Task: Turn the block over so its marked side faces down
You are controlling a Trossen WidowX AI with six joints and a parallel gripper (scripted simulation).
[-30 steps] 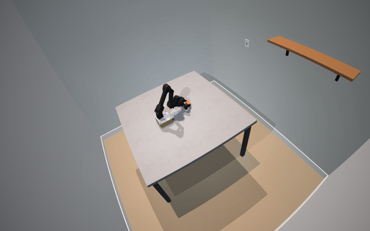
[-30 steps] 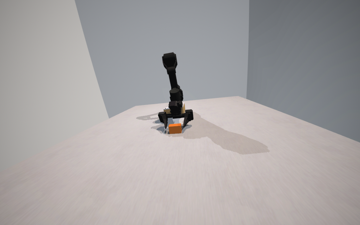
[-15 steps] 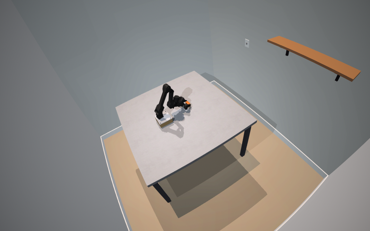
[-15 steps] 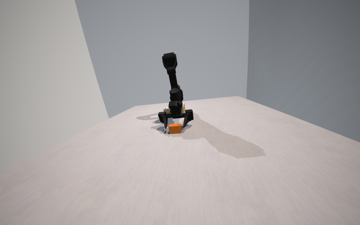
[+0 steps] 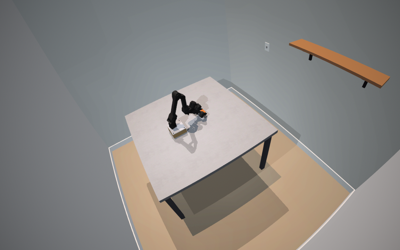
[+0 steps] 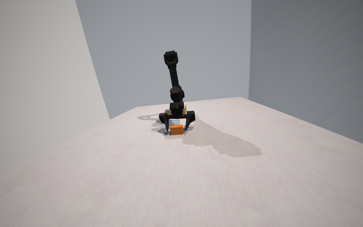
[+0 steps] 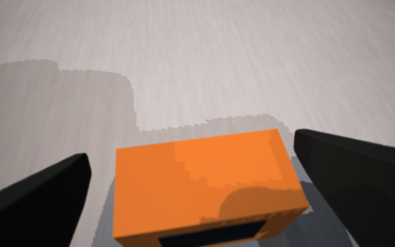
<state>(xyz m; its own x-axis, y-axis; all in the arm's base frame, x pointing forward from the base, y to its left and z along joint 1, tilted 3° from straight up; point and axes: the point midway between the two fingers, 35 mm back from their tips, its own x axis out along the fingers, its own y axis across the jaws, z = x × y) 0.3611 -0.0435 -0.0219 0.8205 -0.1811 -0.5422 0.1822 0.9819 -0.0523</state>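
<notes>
Right now my gripper tip is 30 mm past the orange block.
</notes>
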